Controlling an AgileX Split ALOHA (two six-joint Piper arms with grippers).
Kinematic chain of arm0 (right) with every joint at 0, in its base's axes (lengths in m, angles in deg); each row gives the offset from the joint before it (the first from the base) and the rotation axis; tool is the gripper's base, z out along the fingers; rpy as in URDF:
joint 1: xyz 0 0 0.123 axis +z
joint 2: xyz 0 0 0 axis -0.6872 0.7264 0
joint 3: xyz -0.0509 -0.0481 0.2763 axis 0.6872 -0.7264 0
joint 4: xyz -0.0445 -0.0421 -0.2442 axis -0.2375 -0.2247 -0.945
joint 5: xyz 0 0 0 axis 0.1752 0.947 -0.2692
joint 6: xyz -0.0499 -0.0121 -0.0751 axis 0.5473 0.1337 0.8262
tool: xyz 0 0 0 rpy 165.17 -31.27 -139.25
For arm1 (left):
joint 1: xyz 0 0 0.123 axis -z
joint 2: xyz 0 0 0 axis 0.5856 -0.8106 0
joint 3: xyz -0.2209 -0.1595 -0.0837 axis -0.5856 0.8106 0
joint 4: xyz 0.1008 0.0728 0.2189 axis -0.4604 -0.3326 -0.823
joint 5: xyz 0 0 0 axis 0.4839 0.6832 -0.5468
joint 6: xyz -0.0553 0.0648 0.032 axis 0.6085 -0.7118 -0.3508
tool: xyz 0 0 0 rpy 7.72 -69.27 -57.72
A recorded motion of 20 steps. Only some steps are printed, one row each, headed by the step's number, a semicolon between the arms.
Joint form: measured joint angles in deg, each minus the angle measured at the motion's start. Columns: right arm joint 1, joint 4, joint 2, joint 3, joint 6, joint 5; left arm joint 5, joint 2, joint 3, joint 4, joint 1, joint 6.
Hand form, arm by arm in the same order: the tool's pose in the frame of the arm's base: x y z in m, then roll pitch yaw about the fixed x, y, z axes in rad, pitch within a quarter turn. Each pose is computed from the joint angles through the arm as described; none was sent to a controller.
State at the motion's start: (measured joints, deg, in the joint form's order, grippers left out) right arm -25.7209 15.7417 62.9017 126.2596 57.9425 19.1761; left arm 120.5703 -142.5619 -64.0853 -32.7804 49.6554 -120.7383
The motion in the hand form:
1: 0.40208 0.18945 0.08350 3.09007 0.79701 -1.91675; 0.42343 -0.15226 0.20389 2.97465 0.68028 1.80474
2: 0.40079 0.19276 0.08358 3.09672 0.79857 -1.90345; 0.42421 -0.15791 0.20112 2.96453 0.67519 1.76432
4: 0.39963 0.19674 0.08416 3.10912 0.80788 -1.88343; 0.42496 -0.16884 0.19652 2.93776 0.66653 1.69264
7: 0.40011 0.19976 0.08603 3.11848 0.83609 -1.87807; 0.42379 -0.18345 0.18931 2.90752 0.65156 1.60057
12: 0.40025 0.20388 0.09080 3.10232 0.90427 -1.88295; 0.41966 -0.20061 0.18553 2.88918 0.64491 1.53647
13: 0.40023 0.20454 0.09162 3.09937 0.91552 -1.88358; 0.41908 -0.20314 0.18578 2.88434 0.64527 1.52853
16: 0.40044 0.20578 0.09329 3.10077 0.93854 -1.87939; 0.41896 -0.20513 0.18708 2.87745 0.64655 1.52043
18: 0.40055 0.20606 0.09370 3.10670 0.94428 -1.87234; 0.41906 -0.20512 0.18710 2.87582 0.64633 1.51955
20: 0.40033 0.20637 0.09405 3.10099 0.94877 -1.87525; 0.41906 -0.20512 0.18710 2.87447 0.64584 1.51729
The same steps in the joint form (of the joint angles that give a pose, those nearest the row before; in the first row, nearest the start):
1: 0.53 0.14 0.00 0.00 0.35 -0.13; 0.60 -0.94 -0.81 0.00 0.49 -1.11
2: 1.01 0.36 0.00 0.00 0.73 -0.27; 1.07 -1.78 -1.62 0.00 1.12 -2.46
4: 1.51 1.27 0.00 0.00 1.90 -0.32; 1.20 -3.09 -2.81 0.00 2.42 -4.78
7: 1.74 3.94 0.00 0.00 4.09 -0.15; 1.24 -4.62 -3.85 0.00 4.20 -7.89
12: 1.74 8.97 0.00 0.00 7.88 2.17; 0.93 -5.53 -4.58 0.00 6.41 -9.20
13: 1.74 9.74 0.00 0.00 8.46 2.59; 0.78 -5.58 -4.70 0.02 6.74 -9.27
16: 1.74 11.38 0.00 0.00 9.89 3.32; 0.72 -5.58 -4.96 0.02 6.98 -9.30
18: 1.74 11.81 0.00 0.00 10.45 3.46; 0.66 -5.58 -4.96 0.02 6.98 -9.34
20: 1.74 12.00 0.00 0.00 10.50 3.76; 0.66 -5.58 -4.96 0.02 6.98 -9.45

